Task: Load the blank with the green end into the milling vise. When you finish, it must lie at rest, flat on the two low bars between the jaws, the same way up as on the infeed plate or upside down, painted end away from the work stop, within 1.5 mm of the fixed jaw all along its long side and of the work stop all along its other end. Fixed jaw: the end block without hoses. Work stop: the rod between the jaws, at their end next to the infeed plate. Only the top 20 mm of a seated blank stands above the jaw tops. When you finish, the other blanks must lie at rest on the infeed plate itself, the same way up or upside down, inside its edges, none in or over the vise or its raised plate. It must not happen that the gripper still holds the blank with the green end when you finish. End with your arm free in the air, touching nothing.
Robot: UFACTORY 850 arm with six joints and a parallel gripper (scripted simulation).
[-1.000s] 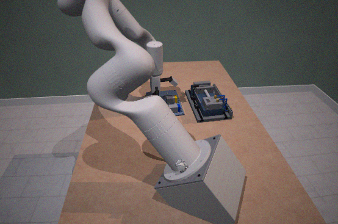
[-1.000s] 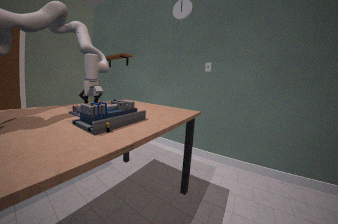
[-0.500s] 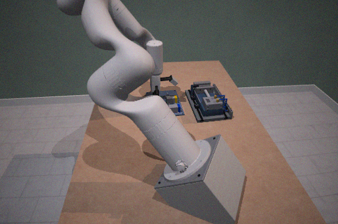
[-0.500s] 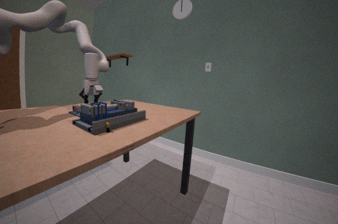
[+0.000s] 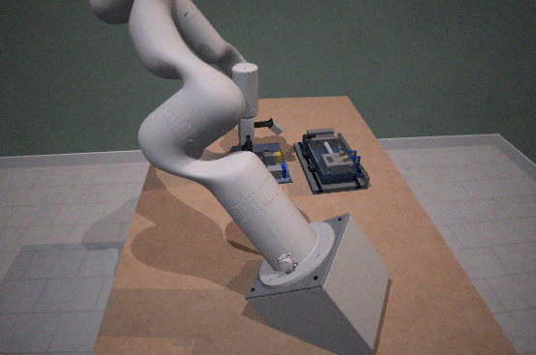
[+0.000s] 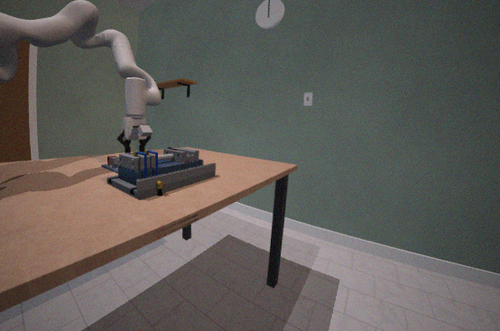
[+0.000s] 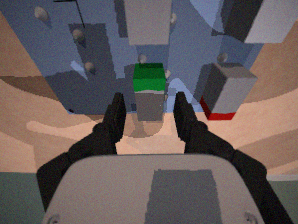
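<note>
Now: hand 3 cm above the green-ended blank. Round my hand: red-ended blank 9 cm behind, 3 cm below, 2 cm to the right; then blue infeed plate 6 cm below, 4 cm to the right, 2 cm ahead; then yellow-ended blank 9 cm to the right, 3 cm below, 3 cm ahead.
</note>
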